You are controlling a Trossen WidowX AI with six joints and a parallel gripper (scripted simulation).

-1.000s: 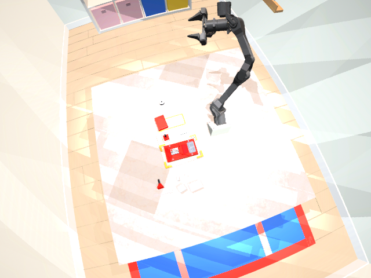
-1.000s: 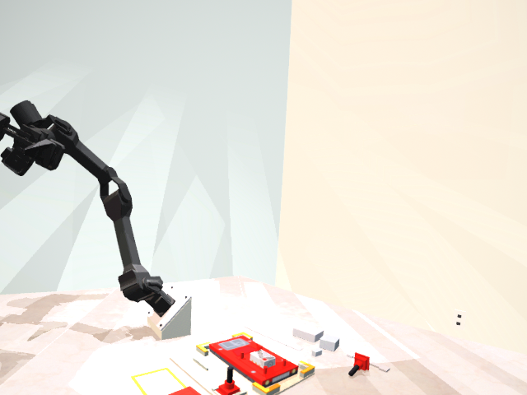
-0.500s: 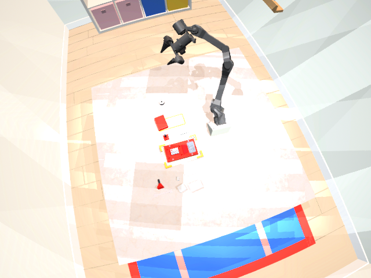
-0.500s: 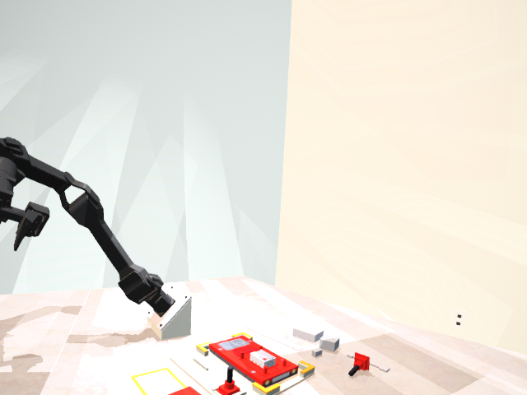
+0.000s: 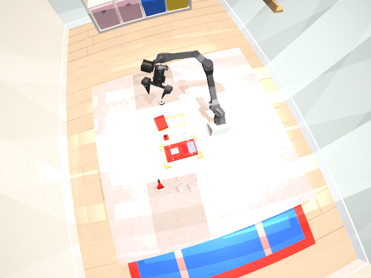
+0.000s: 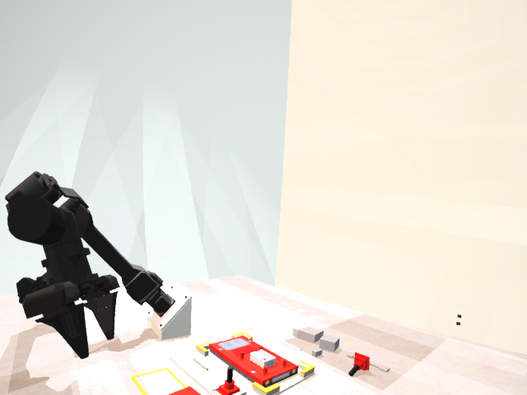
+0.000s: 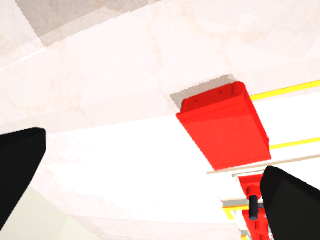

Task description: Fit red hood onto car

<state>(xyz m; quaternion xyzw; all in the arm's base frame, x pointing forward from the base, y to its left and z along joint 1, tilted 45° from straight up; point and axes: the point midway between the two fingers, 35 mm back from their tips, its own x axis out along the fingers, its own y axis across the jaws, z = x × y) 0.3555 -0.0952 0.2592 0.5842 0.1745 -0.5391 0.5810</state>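
My gripper tip is 10 mm short of the red hood, 120 mm to the right of it and 140 mm above it. From my gripper tip the other things lie so: white engine block: 50 mm behind, 350 mm to the left, 130 mm below.
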